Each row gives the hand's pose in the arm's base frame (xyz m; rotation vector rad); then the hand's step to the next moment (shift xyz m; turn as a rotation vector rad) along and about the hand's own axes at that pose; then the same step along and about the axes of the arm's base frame.
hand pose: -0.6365 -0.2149 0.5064 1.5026 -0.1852 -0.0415
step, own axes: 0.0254 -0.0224 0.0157 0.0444 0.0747 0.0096
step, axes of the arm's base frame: 0.0247 -0.0207 -0.0189 0.0358 -0.0105 0.0791
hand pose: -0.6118 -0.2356 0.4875 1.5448 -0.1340 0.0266
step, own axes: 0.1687 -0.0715 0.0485 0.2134 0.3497 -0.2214
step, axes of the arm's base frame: 0.1713 -0.0617 -0.0527 0.1917 0.2160 0.3653
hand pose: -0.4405 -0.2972 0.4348 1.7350 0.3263 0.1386
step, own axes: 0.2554 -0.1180 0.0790 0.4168 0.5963 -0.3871
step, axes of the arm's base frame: 0.2482 0.0190 -0.1531 0.3746 0.3929 0.6200
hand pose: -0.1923 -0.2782 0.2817 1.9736 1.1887 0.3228
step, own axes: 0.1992 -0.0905 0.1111 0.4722 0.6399 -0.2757
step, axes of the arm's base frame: 0.1114 0.1326 -0.1738 0.4948 0.3728 0.5698
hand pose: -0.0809 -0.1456 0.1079 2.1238 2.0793 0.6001
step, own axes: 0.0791 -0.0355 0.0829 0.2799 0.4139 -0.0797
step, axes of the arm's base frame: -0.0054 0.0956 -0.0723 0.3551 0.2353 0.2731
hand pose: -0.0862 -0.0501 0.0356 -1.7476 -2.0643 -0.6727
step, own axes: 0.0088 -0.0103 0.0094 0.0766 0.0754 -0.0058
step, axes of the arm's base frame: -0.0113 0.0112 -0.0042 0.0605 0.0687 0.0567
